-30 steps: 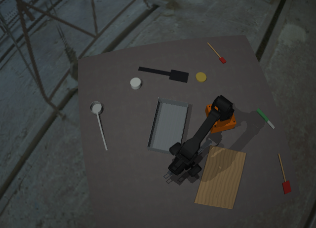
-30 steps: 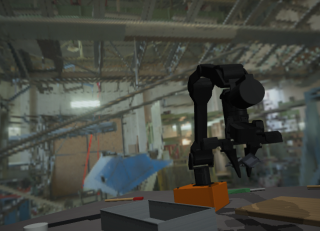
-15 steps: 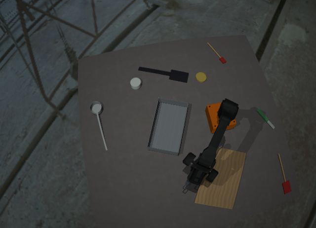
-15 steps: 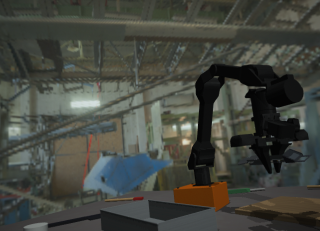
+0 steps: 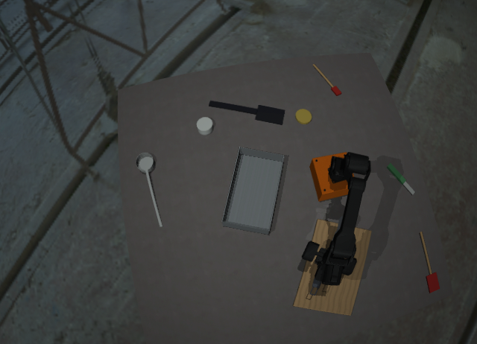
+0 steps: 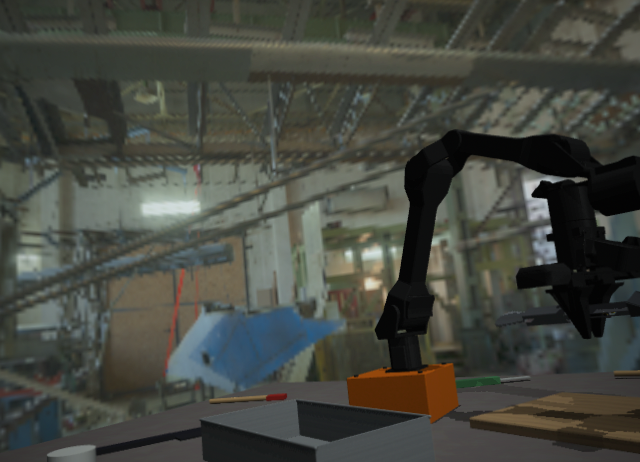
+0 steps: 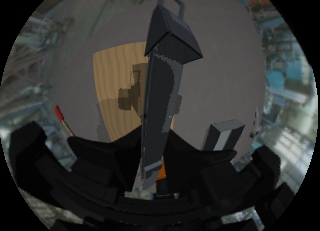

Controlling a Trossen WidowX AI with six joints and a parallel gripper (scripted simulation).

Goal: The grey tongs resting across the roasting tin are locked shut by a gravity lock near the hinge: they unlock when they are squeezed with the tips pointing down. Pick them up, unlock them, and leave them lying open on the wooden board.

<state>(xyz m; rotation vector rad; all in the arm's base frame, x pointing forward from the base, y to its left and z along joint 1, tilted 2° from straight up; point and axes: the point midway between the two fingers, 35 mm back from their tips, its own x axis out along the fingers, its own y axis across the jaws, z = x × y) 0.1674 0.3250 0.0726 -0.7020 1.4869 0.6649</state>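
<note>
Right now the wooden board is 60 mm behind my gripper tip, 20 mm to the left of it and 120 mm below it. The rest, counted from my gripper tip: green-handled knife (490 mm behind, 230 mm to the right, 120 mm below); then grey roasting tin (150 mm ahead, 370 mm to the right, 100 mm below); then yellow disc (140 mm behind, 640 mm to the right, 120 mm below).
</note>
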